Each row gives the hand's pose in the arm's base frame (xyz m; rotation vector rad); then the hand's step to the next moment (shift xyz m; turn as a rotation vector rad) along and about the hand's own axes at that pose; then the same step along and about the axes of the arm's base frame.
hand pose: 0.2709 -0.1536 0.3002 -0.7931 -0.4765 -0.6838
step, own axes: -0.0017 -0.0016 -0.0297 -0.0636 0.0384 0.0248
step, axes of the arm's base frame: 0.0017 -0.0232 -0.0186 -0.0199 0.0626 -0.0427
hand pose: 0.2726 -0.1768 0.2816 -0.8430 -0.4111 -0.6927
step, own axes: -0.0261 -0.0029 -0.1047 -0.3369 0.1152 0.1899
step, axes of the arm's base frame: -0.0139 -0.0740 -0.0773 -0.1708 0.3363 -0.1434
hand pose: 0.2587 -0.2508 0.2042 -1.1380 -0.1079 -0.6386
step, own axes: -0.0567 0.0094 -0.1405 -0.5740 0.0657 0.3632
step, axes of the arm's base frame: -0.0745 -0.0960 -0.0910 -0.3502 0.5730 -0.1214
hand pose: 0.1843 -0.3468 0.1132 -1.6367 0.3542 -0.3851
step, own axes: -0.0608 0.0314 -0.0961 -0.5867 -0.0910 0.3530
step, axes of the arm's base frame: -0.0976 -0.0614 -0.0252 -0.3656 0.5850 0.0350
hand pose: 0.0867 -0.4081 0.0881 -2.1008 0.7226 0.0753
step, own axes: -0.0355 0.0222 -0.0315 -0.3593 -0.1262 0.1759
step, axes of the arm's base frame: -0.0475 -0.0174 0.0138 -0.1955 0.3581 0.0975
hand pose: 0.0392 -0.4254 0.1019 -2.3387 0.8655 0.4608
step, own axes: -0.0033 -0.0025 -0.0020 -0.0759 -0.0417 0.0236
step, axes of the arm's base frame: -0.0005 0.0018 0.0042 -0.0296 0.0762 0.0371
